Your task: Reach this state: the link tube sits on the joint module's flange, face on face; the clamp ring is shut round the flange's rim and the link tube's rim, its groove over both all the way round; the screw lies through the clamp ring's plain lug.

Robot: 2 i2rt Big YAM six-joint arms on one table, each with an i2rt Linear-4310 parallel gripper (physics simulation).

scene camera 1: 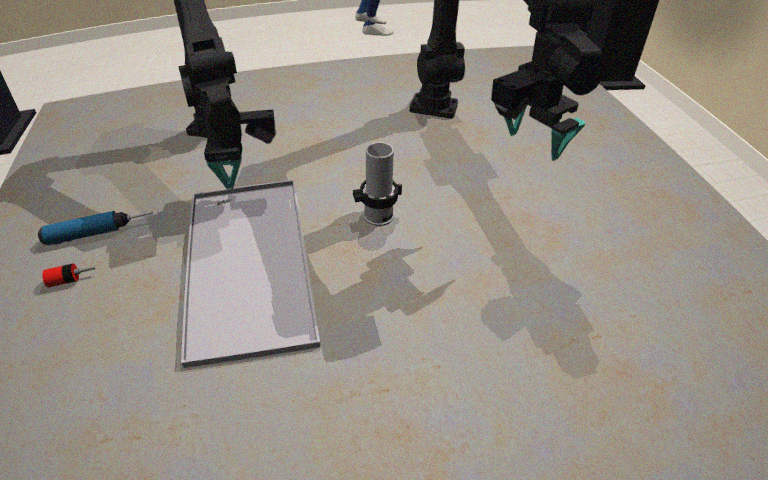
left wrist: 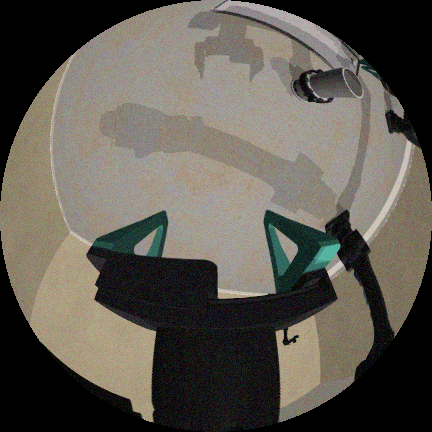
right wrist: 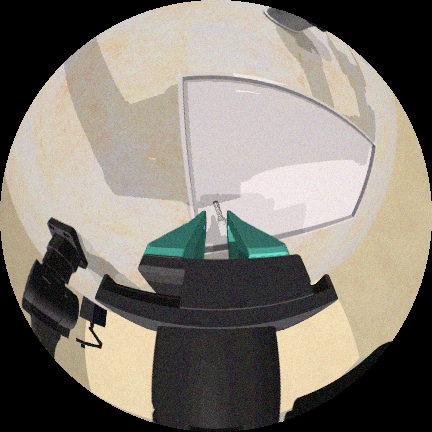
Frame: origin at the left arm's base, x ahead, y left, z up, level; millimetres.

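Where they show: left gripper, between the fingertips: (scene camera 1: 533, 146) (left wrist: 215, 215); right gripper, between the fingertips: (scene camera 1: 230, 186) (right wrist: 216, 215); left arm's base, origin of its link: (scene camera 1: 433, 107) (left wrist: 336, 223); right arm's base, origin of its link: (right wrist: 68, 242).
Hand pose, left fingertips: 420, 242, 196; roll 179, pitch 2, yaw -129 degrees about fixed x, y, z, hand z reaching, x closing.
Each offset is from my left fingertips to the top centre of the thing, as dx, dy, dz. "pt": to the spot under its first point.
The grey link tube {+41, -269, -36} (scene camera 1: 379, 169) stands upright on the joint module {+41, -269, -132} (scene camera 1: 378, 215) at the table's middle. The black clamp ring {pt +66, -265, -123} (scene camera 1: 377, 195) sits round their joint, lugs sticking out at both sides. The stack also shows in the left wrist view (left wrist: 330, 84). The small screw {+96, -591, -181} (right wrist: 217, 211) lies flat in the tray's far left corner {pt +101, -591, -187} (scene camera 1: 222, 202). My right gripper (scene camera 1: 225, 176) hangs just above that corner, shut with a narrow gap and empty; in the right wrist view (right wrist: 216, 219) the screw shows beyond its fingertips. My left gripper (scene camera 1: 544, 135) (left wrist: 215, 215) is open and empty, high at the far right.
A shallow grey tray {+233, -470, -180} (scene camera 1: 246, 271) lies at the left, otherwise bare, also in the right wrist view (right wrist: 273, 160). An arm base (scene camera 1: 434, 102) stands behind the tube. A person's feet (scene camera 1: 374, 26) are on the floor past the table.
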